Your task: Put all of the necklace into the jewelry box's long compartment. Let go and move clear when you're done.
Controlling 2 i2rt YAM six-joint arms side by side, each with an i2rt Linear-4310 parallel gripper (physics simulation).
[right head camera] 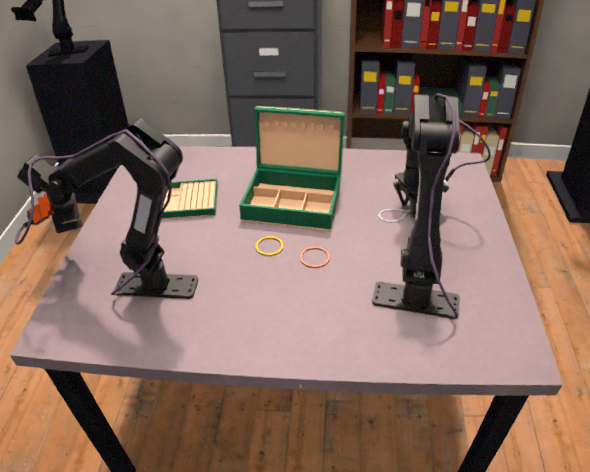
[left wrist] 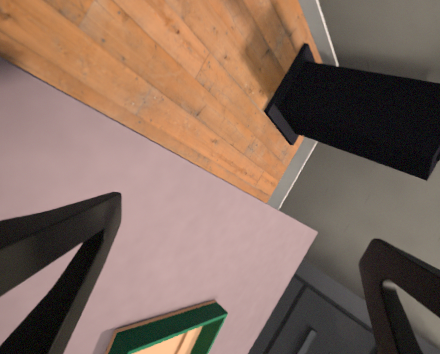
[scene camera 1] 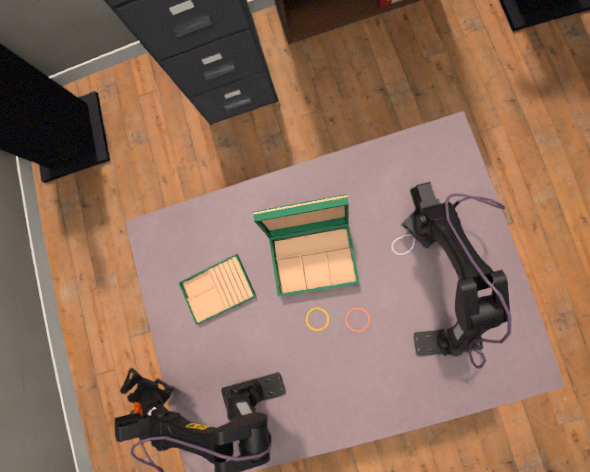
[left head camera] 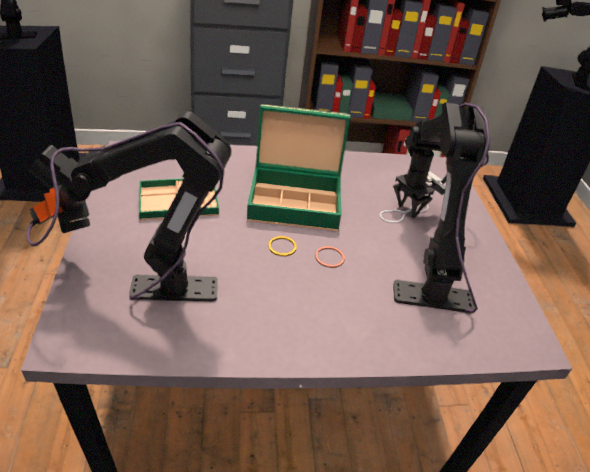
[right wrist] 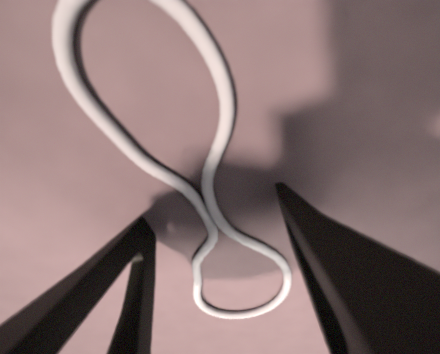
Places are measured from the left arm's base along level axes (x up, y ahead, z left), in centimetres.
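Where they show: left gripper, fingertip midpoint: [left wrist: 245,229] [scene camera 1: 143,374]; right gripper, fingertip midpoint: [right head camera: 409,210] [scene camera 1: 417,232] [left head camera: 407,211] [right wrist: 211,211]; left arm's base, origin of the base link: [right head camera: 156,286] [scene camera 1: 253,390] [left head camera: 174,289]; right arm's base, origin of the base link: [right head camera: 415,301] [scene camera 1: 447,340] [left head camera: 433,297].
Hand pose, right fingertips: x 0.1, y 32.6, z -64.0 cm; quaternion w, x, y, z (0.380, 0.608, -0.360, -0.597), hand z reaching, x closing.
Each offset is from my right fingertips to the top centre of the thing. "spot": to the spot under its first point.
The white necklace [left head camera: 381,216] [right head camera: 379,215] [scene camera 1: 392,245] [right wrist: 227,100] lies on the table right of the jewelry box, in two loops with a narrow waist. My right gripper [left head camera: 413,207] [right wrist: 211,211] is partly open, pointing down with its fingertips on either side of the waist; the strands run between them without being gripped. The open green jewelry box [left head camera: 295,216] [right head camera: 285,217] [scene camera 1: 318,290] stands mid-table, lid raised. Its long compartment @[spot: dx +0.5, dy +6.5, dz +32.4 cm] [scene camera 1: 312,243] runs along the back, behind three small ones, and holds nothing. My left gripper [scene camera 1: 150,381] [left wrist: 245,229] is wide open and empty, beyond the table's left edge.
A green tray @[dx +2.5, dy +1.5, dz +66.3 cm] [left head camera: 155,215] [right head camera: 192,214] [scene camera 1: 226,310] with slots lies left of the box. A yellow ring @[dx +0.4, dy -16.7, dz +37.9 cm] [left head camera: 282,255] [scene camera 1: 317,330] and a coral ring @[dx +0.4, dy -20.4, dz +26.0 cm] [left head camera: 330,266] [scene camera 1: 357,331] lie in front of the box. The box's raised lid @[spot: dx +14.4, dy +13.3, dz +31.4 cm] [left head camera: 303,140] stands at its back.
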